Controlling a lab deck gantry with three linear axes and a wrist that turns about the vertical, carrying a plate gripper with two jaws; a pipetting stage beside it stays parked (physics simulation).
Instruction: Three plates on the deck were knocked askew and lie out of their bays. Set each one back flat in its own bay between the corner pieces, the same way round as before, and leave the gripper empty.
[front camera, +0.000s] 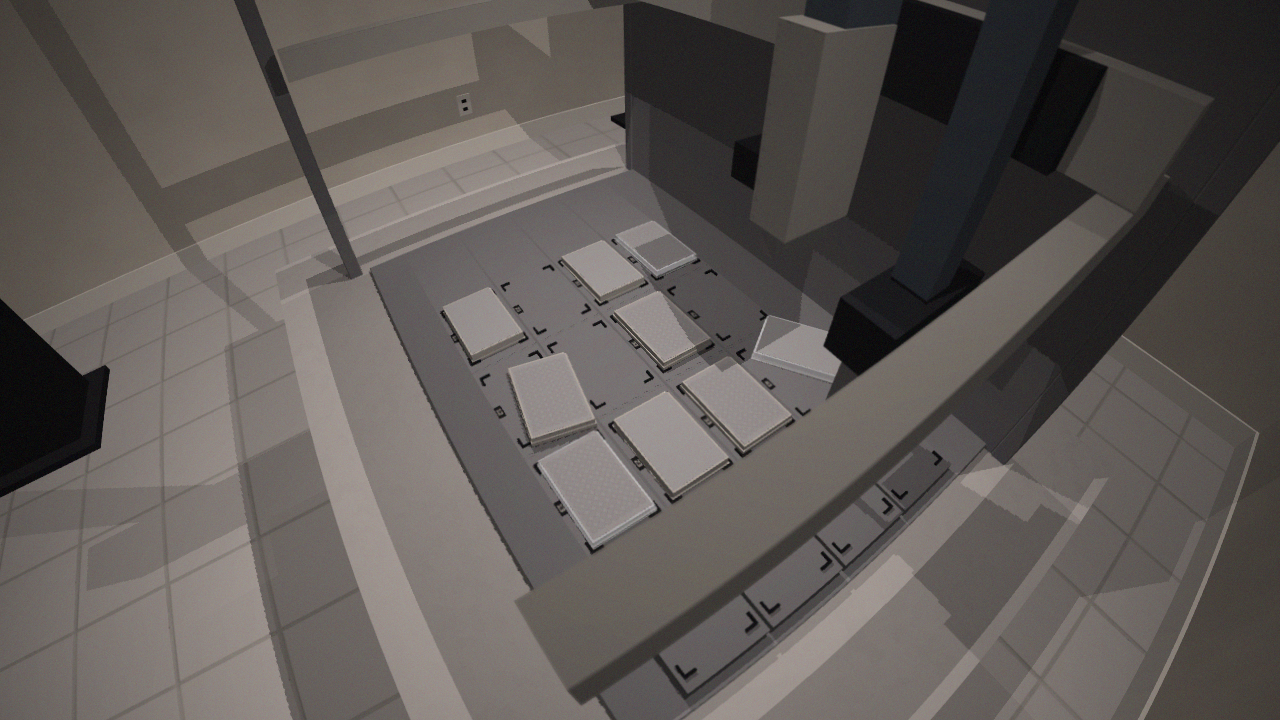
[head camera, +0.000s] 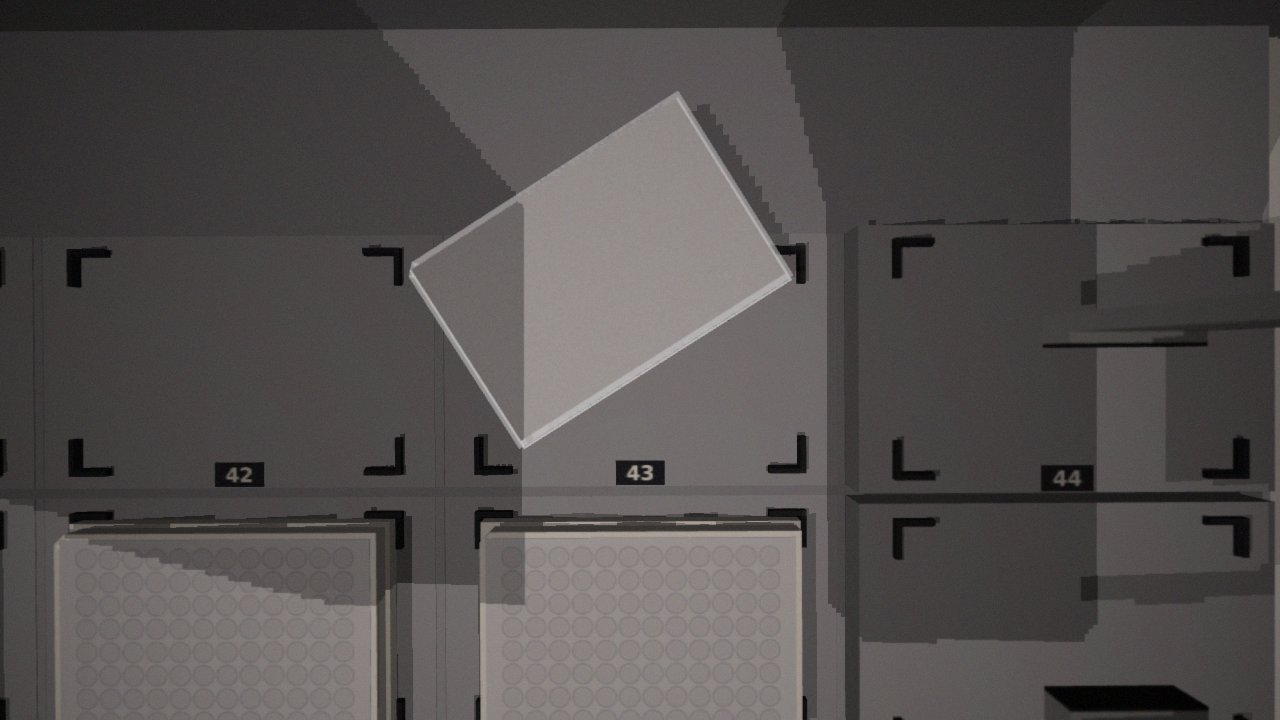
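Seen in the pictures: gripper, fingertip midpoint: (head camera: 1108, 516); robot's base at its link origin: (front camera: 443, 313).
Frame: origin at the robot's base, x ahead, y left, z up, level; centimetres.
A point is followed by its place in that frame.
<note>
A clear-lidded plate (front camera: 792, 347) @(x 37.2, y 38.2, z 1.6 cm) (head camera: 604, 268) @(x 37.9, y 39.9, z 1.6 cm) lies turned at bay 43. It reaches past the bay's rear edge and over its left border, and touches or covers corner pieces there. A white plate (front camera: 550, 398) @(x 25.8, y 5.9, z 1.6 cm) in the front-left part of the deck is also turned and overlaps its corner pieces. Another plate (front camera: 601, 268) @(x 6.9, y 25.3, z 1.4 cm) near the back looks square in its bay. My gripper (head camera: 1125, 514) @(x 52.2, y 32.0, z 7.5 cm) shows at the right of the head view, jaws well apart with no plate between them. It is to the right of the turned lidded plate. Its jaws are hidden behind the beam in the front view.
Well plates (head camera: 223, 626) @(x 23.1, y 26.2, z 1.4 cm) (head camera: 640, 626) @(x 39.2, y 26.2, z 1.4 cm) stand in the row in front of bays 42 and 43. More plates (front camera: 483, 322) @(x 7.4, y 4.3, z 1.4 cm) (front camera: 656, 246) @(x 7.1, y 36.2, z 1.4 cm) (front camera: 671, 443) @(x 39.9, y 14.7, z 1.5 cm) (front camera: 597, 488) @(x 40.0, y 4.2, z 1.4 cm) stand on the deck. A beam (front camera: 805, 465) @(x 62.1, y 1.6, z 40.0 cm) crosses the front view. The pipetting stage (front camera: 805, 134) hangs above the rear.
</note>
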